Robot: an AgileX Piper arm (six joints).
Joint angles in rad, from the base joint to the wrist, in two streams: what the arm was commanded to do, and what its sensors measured. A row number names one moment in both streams.
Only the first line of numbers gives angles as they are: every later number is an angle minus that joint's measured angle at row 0.
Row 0, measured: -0.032 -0.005 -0.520 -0.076 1.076 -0.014
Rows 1 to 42, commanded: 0.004 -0.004 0.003 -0.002 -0.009 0.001; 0.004 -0.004 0.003 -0.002 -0.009 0.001; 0.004 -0.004 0.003 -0.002 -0.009 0.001; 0.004 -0.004 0.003 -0.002 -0.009 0.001; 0.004 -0.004 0.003 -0.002 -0.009 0.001; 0.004 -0.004 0.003 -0.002 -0.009 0.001; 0.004 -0.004 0.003 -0.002 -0.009 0.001; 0.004 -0.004 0.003 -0.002 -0.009 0.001; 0.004 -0.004 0.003 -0.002 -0.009 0.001; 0.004 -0.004 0.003 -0.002 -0.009 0.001; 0.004 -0.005 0.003 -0.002 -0.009 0.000; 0.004 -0.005 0.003 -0.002 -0.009 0.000; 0.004 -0.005 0.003 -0.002 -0.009 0.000; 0.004 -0.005 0.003 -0.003 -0.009 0.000; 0.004 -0.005 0.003 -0.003 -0.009 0.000; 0.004 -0.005 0.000 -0.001 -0.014 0.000; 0.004 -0.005 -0.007 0.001 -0.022 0.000; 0.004 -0.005 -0.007 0.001 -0.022 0.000; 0.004 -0.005 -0.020 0.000 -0.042 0.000; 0.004 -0.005 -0.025 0.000 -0.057 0.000; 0.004 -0.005 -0.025 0.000 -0.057 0.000; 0.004 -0.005 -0.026 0.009 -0.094 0.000; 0.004 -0.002 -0.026 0.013 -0.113 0.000; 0.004 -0.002 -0.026 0.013 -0.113 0.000; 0.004 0.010 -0.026 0.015 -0.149 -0.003; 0.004 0.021 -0.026 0.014 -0.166 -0.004; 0.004 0.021 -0.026 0.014 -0.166 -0.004; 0.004 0.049 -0.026 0.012 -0.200 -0.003; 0.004 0.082 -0.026 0.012 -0.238 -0.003; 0.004 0.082 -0.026 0.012 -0.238 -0.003; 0.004 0.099 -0.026 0.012 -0.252 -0.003; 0.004 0.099 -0.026 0.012 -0.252 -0.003; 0.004 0.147 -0.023 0.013 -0.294 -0.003; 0.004 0.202 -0.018 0.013 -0.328 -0.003; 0.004 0.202 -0.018 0.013 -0.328 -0.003; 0.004 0.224 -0.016 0.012 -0.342 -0.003; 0.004 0.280 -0.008 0.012 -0.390 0.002; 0.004 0.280 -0.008 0.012 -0.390 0.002; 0.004 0.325 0.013 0.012 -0.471 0.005; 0.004 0.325 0.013 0.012 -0.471 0.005; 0.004 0.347 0.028 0.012 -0.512 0.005; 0.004 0.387 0.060 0.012 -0.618 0.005
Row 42, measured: 0.000 0.343 0.023 0.015 -0.473 0.004
